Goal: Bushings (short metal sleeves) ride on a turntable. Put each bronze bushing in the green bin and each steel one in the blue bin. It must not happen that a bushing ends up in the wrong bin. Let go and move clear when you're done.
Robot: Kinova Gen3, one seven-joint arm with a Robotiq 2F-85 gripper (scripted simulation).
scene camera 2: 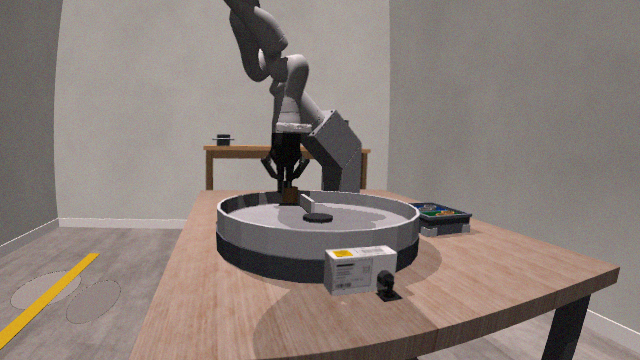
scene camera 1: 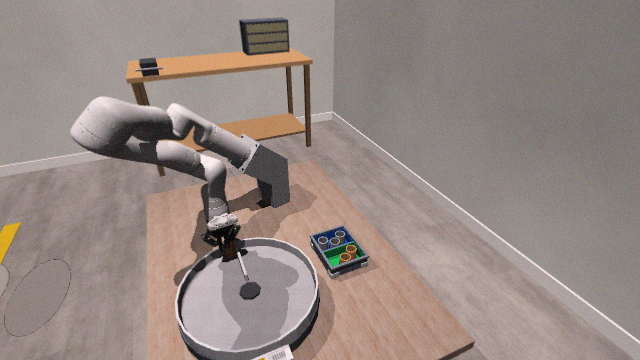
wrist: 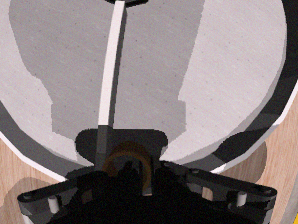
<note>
In view: my gripper [scene camera 2: 284,195], a bronze bushing [wrist: 129,148] and a turntable [scene camera 1: 216,309].
My gripper shows as well in the wrist view [wrist: 146,166]. The turntable is seen too in scene camera 2 [scene camera 2: 328,216] and in the wrist view [wrist: 188,84].
</note>
